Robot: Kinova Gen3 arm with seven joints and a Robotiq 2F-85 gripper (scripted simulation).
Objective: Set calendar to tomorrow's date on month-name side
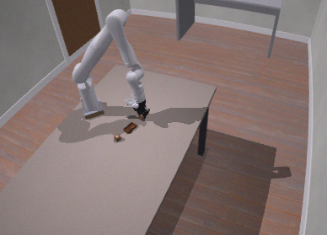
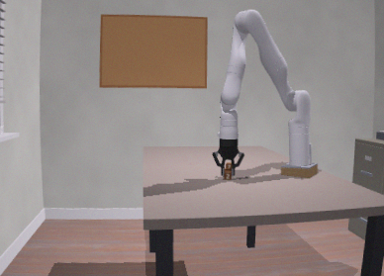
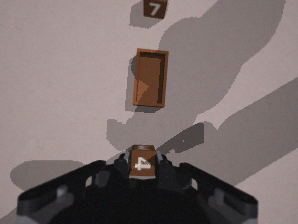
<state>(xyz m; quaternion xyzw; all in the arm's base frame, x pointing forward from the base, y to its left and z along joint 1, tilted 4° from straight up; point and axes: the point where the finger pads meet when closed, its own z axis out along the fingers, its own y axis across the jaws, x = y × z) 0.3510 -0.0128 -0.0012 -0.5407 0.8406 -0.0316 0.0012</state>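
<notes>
Now: the brown calendar tray 90 mm to the right of my hand, 50 mm behind it and 20 mm below it. Round my hand: brown number cube 190 mm to the right, 100 mm behind, 10 mm below; digit cube 10 mm below.
</notes>
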